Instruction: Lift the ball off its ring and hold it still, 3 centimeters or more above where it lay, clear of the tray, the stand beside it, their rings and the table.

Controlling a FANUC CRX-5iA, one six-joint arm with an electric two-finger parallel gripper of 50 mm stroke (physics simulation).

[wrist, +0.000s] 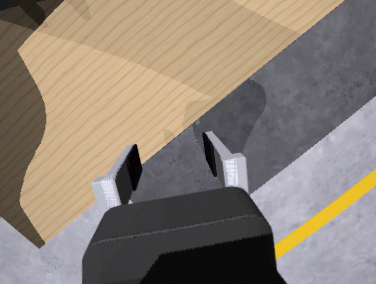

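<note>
My gripper is open, its two black-padded fingers wide apart with no object between them. It hangs over the edge of the wooden table: the left finger shows against the wood near the edge, the right finger against the dark floor beyond. The ball, its ring, the tray and the stand do not show in the wrist view.
The table's edge runs diagonally from lower left to upper right. Shadows fall across the wood and the floor. A yellow line marks the light grey floor at the lower right. A dark shape, too partial to name, shows at the top left corner.
</note>
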